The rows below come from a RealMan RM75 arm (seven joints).
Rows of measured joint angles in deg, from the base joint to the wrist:
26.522 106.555 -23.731 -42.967 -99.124 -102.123 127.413
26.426 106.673 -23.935 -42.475 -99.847 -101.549 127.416
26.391 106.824 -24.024 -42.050 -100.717 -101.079 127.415
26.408 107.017 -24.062 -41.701 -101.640 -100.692 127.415
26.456 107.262 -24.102 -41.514 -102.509 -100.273 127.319
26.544 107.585 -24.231 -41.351 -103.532 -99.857 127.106
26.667 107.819 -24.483 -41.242 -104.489 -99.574 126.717
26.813 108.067 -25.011 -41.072 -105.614 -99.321 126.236
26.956 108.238 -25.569 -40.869 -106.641 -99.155 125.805
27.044 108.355 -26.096 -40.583 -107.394 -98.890 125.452
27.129 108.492 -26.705 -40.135 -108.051 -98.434 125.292
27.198 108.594 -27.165 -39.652 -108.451 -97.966 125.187
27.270 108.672 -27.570 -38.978 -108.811 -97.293 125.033
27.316 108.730 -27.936 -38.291 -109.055 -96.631 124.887
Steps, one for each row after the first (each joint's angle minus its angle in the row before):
-0.096 0.118 -0.204 0.492 -0.723 0.574 0.003
-0.035 0.151 -0.089 0.425 -0.870 0.470 -0.001
0.017 0.193 -0.038 0.349 -0.923 0.387 0.000
0.048 0.245 -0.040 0.187 -0.869 0.419 -0.096
0.088 0.323 -0.129 0.163 -1.023 0.416 -0.213
0.123 0.234 -0.252 0.109 -0.957 0.283 -0.389
0.146 0.248 -0.528 0.170 -1.125 0.253 -0.481
0.143 0.171 -0.558 0.203 -1.027 0.166 -0.431
0.088 0.117 -0.527 0.286 -0.753 0.265 -0.353
0.085 0.137 -0.609 0.448 -0.657 0.456 -0.160
0.069 0.102 -0.460 0.483 -0.400 0.468 -0.105
0.072 0.078 -0.405 0.674 -0.360 0.673 -0.154
0.046 0.058 -0.366 0.687 -0.244 0.662 -0.146

